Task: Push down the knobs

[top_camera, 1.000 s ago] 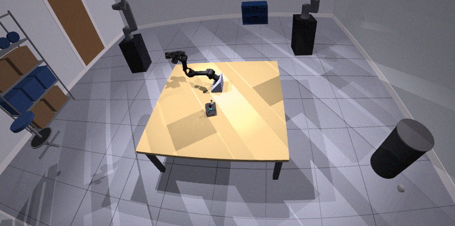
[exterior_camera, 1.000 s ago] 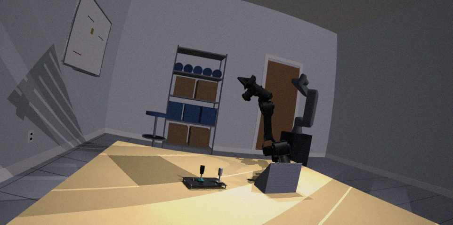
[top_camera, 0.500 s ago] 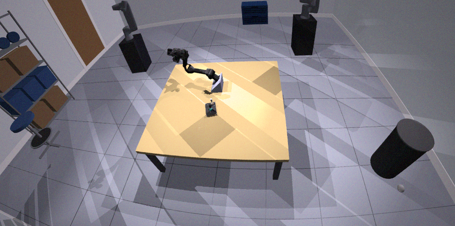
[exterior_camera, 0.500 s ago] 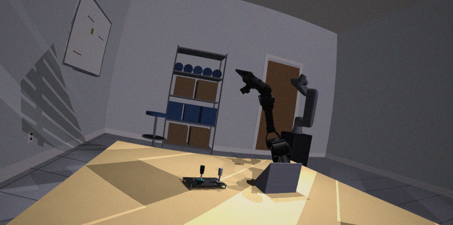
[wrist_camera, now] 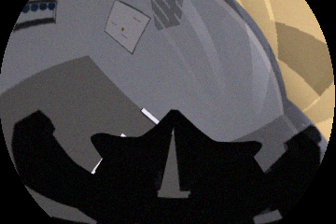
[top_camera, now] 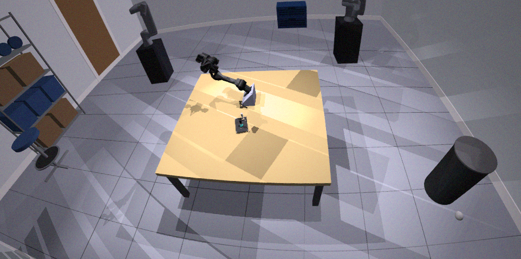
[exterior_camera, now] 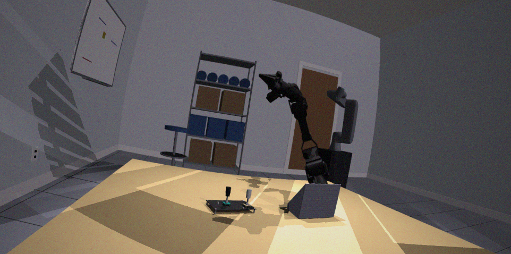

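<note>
My gripper tip is 40 mm short of the grey knob, 220 mm to the right of it and 470 mm above it. The rest, counted from my gripper tip: black knob 120 mm ahead, 220 mm to the left, 470 mm below.
</note>
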